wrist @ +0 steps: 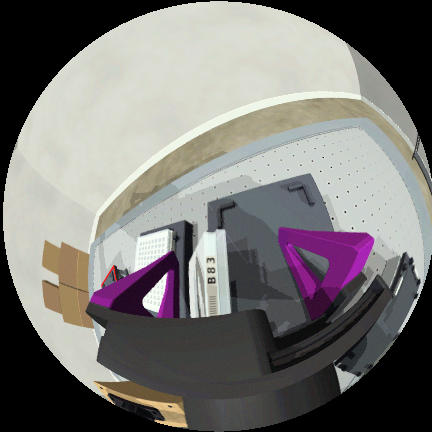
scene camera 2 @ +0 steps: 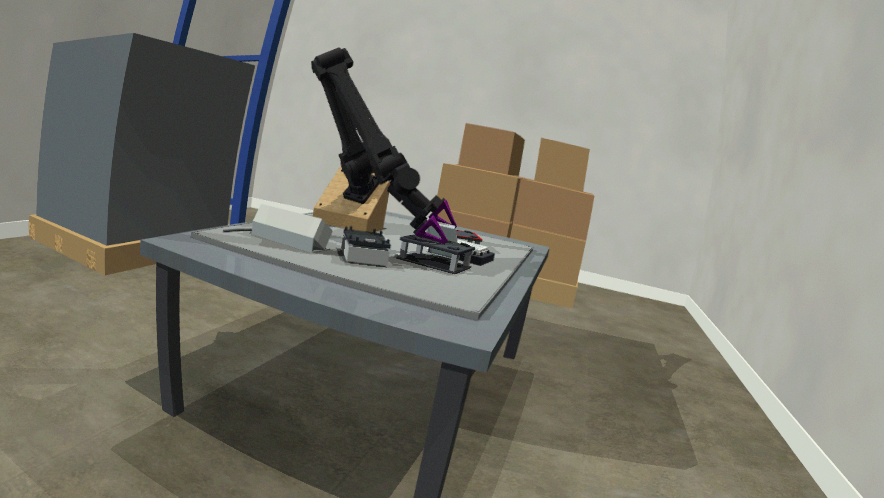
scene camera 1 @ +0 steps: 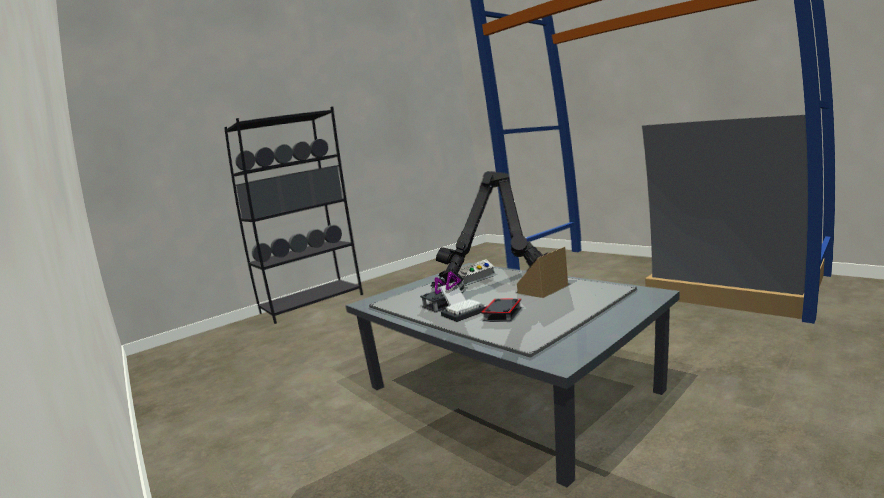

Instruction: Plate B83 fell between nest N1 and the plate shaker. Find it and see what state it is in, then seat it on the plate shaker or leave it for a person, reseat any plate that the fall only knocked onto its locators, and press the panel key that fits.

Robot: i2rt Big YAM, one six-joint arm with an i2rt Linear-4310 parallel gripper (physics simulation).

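Seen in the pictures: gripper, fingertip midpoint: [wrist: 227, 246] [scene camera 2: 450, 235] [scene camera 1: 441, 291]; arm's base, origin of the base link: [scene camera 2: 362, 189] [scene camera 1: 539, 264].
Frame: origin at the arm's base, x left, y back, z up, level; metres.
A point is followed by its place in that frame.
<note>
Plate B83 [wrist: 211, 270] {y -0.389, x -0.224, z -0.025 m} [scene camera 1: 455, 295] {y -0.370, x -0.177, z -0.071 m} is a pale plate, tilted on edge, its label facing the wrist camera. It leans at the near side of nest N1 [wrist: 280, 210] {y -0.436, x -0.275, z -0.069 m} [scene camera 1: 433, 301] {y -0.473, x -0.203, z -0.073 m}, the dark raised platform with corner locators. Its lower edge is hidden. On its other side a white well plate [wrist: 155, 240] {y -0.451, x -0.096, z -0.087 m} [scene camera 1: 463, 306] {y -0.415, x -0.062, z -0.087 m} lies on a low dark base [wrist: 186, 240] {y -0.450, x -0.140, z -0.110 m} [scene camera 2: 483, 256] {y -0.479, x -0.119, z -0.103 m}; its exact seating is unclear. My gripper [wrist: 227, 246] {y -0.409, x -0.227, z -0.049 m} [scene camera 1: 446, 283] {y -0.409, x -0.227, z -0.049 m} [scene camera 2: 444, 232] {y -0.409, x -0.227, z -0.049 m} is open, with B83 between its purple fingers, nearer the left one in the wrist view. I cannot tell which fixture is the plate shaker.
A red-edged dark fixture [scene camera 1: 502, 306] {y -0.325, x 0.089, z -0.086 m} [wrist: 112, 275] {y -0.391, x 0.064, z -0.084 m} stands beyond the well plate. A dark device with pins [scene camera 2: 366, 241] {y -0.289, x -0.467, z -0.070 m} [wrist: 400, 295] stands on N1's other side. The key panel [scene camera 1: 479, 269] {y -0.031, x -0.419, z -0.069 m} [scene camera 2: 290, 228] {y -0.076, x -0.494, z -0.081 m} is behind it. The arm is mounted on a wooden wedge [scene camera 1: 544, 275] {y -0.041, x 0.068, z -0.033 m} [scene camera 2: 349, 213] {y -0.013, x -0.082, z -0.077 m}.
</note>
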